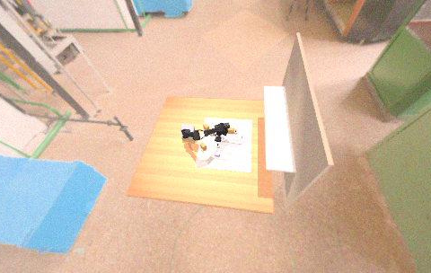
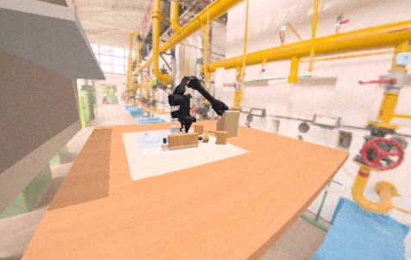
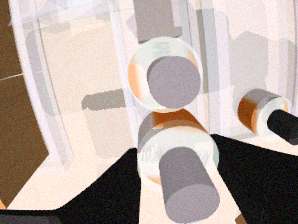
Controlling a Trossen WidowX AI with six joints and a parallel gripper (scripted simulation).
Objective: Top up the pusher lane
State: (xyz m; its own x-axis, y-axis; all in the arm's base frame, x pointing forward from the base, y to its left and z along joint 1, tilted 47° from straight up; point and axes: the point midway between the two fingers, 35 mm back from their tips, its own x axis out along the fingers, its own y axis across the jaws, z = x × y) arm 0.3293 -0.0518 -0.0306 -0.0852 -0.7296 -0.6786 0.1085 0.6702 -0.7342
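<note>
Right now the white mat is 6 cm ahead of my gripper tip, 5 cm below it and 1 cm to the right of it.
</note>
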